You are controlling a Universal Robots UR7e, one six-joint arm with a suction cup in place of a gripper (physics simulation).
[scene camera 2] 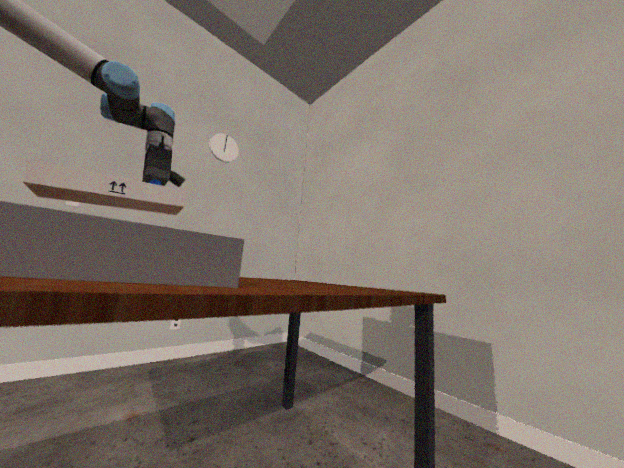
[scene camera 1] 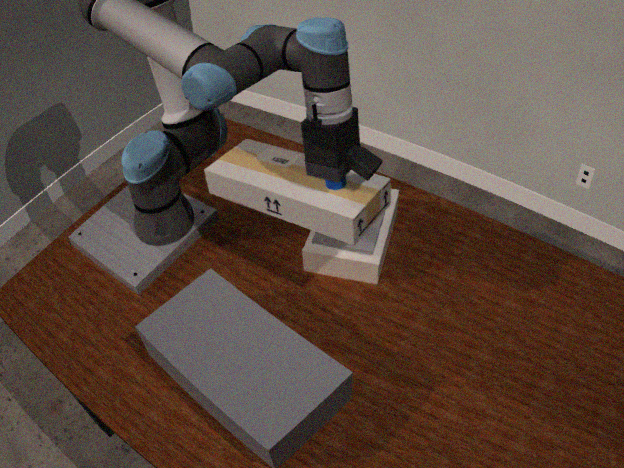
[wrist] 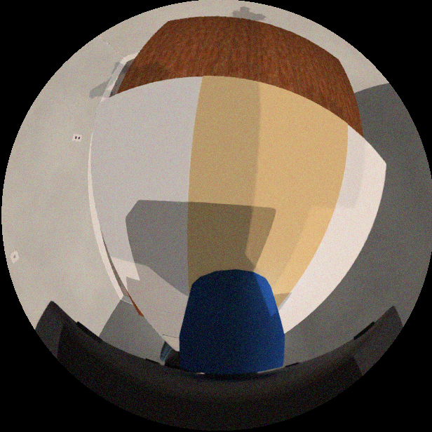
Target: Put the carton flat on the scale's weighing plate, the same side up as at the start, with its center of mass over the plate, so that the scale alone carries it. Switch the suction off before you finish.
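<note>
The long white carton has tan tape along its top and up arrows on its side. It looks about level, tape side up. My suction cup is on its top, nearer the right end in scene camera 1, and holds it. The carton's right end is over the white scale and its grey weighing plate; its long left part reaches past the scale toward the robot base. Scene camera 2 shows its underside with wall below, so it appears raised. The scale is hidden there.
A large grey block lies on the wooden table in front of the scale. The robot's base plate is left of the scale. The wall runs behind the table.
</note>
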